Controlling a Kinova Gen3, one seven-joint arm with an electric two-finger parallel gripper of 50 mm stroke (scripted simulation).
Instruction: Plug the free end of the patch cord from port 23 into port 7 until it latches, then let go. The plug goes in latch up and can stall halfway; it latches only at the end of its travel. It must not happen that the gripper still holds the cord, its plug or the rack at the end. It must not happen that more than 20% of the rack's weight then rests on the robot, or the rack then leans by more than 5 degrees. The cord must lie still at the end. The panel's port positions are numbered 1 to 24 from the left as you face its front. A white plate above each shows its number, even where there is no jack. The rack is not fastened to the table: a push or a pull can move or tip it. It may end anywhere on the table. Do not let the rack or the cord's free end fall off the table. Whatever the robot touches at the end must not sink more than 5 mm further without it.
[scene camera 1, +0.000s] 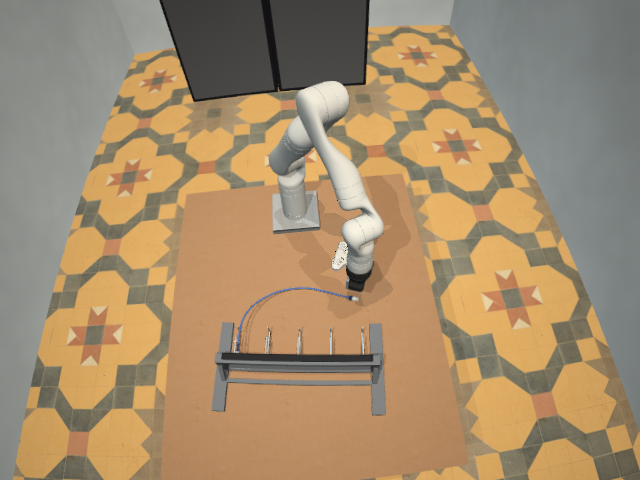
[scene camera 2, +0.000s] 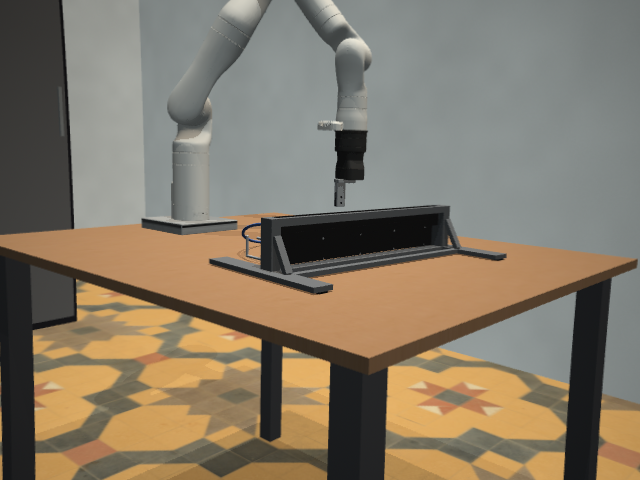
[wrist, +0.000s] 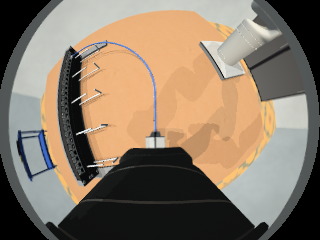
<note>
I see my gripper (scene camera 2: 339, 206).
My gripper is seen too in the wrist view (wrist: 155, 137).
</note>
